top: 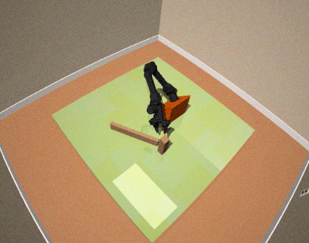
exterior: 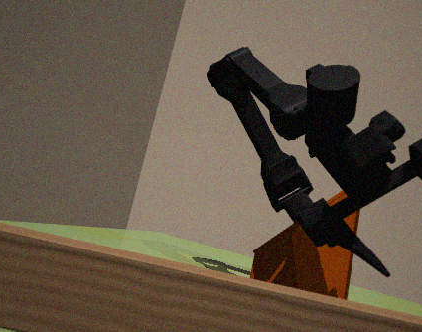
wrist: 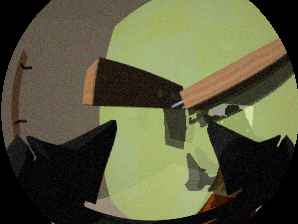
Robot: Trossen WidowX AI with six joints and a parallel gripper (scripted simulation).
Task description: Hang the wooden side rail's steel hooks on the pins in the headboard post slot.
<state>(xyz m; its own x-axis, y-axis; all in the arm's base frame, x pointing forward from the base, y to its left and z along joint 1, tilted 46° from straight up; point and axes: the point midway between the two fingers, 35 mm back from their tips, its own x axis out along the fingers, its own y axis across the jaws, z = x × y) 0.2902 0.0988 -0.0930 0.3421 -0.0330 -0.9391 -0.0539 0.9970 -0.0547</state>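
Now: gripper tip 70 mm to the right of the headboard post, 40 mm short of it and 40 mm above it.
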